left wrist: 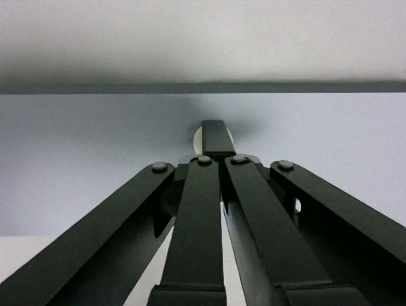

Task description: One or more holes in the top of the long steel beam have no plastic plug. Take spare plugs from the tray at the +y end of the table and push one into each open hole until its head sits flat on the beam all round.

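In the left wrist view my left gripper (212, 137) is shut with its fingertips together and nothing between them. The fingertips are over a round cream plug head (198, 142) on the top of the long pale steel beam (90, 160). Slivers of the head show at the left and right of the fingertips; its middle is hidden. The fingers hide whether the head sits flat all round. My right gripper and the tray of spare plugs do not show in this view.
A narrow dark grey strip (100, 89) runs along the beam's far edge. A pale surface (150, 35) lies beyond it. Another pale surface (22, 255) shows below the beam's near edge. The gripper's dark linkages cover much of the lower view.
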